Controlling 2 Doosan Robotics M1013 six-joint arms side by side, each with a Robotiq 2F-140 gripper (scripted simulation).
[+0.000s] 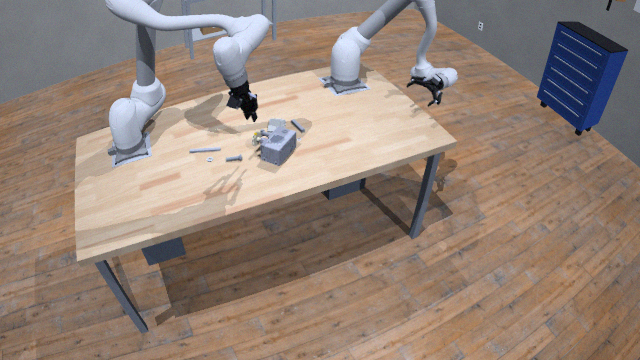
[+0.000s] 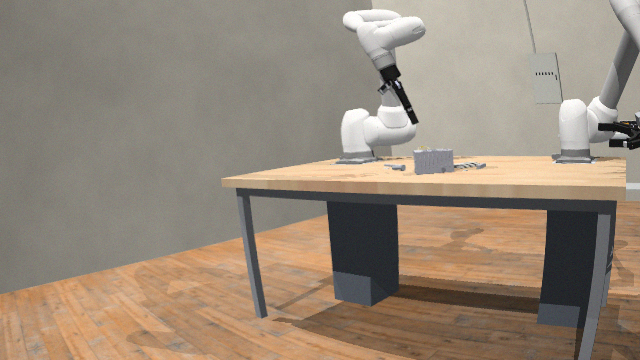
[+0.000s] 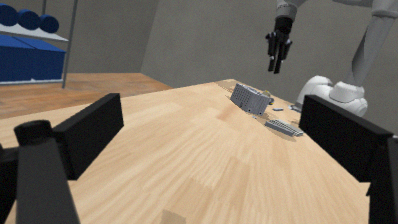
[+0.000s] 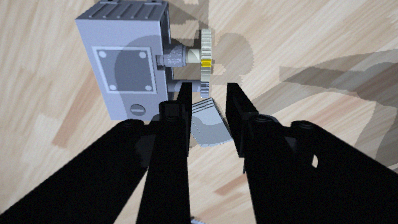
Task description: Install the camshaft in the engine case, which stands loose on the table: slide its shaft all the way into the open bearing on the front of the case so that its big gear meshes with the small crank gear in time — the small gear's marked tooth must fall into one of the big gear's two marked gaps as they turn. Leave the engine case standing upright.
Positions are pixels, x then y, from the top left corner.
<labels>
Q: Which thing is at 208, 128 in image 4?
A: A ribbed plate.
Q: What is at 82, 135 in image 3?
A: My left gripper.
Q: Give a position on a grey engine case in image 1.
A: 281, 142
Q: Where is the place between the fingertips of my right gripper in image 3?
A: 273, 72
</labels>
